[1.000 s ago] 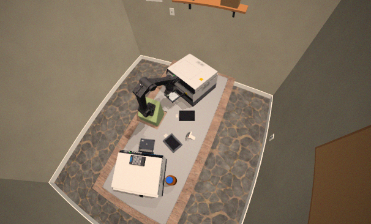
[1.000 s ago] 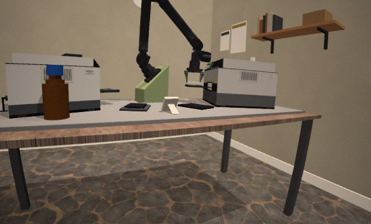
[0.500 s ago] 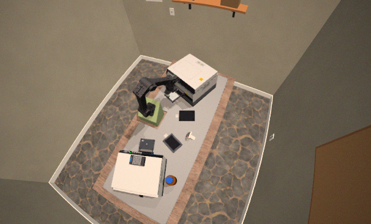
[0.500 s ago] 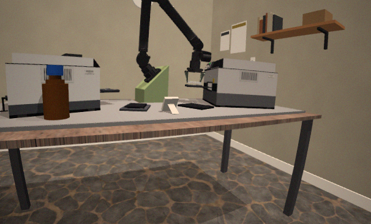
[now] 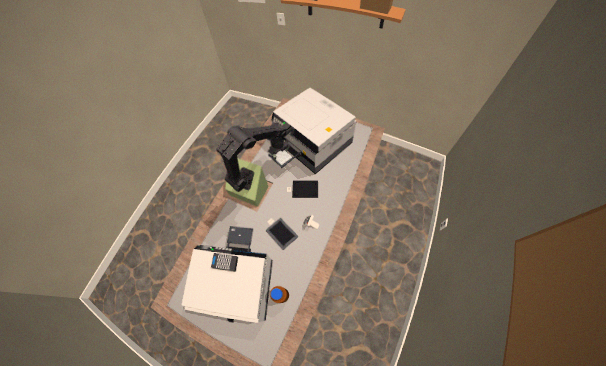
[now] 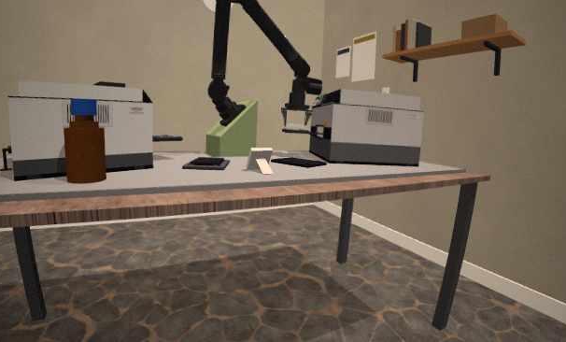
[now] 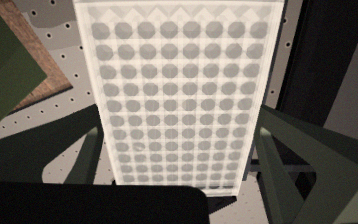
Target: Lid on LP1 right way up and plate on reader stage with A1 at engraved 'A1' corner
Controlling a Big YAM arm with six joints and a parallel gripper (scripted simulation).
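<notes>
Right now my hand is right at the lidded white well plate. Round my hand: black pad 22 cm ahead, 10 cm to the right, 13 cm below; dark lid 22 cm ahead, 42 cm to the right, 12 cm below; grey pad 22 cm ahead, 42 cm to the right, 13 cm below.
</notes>
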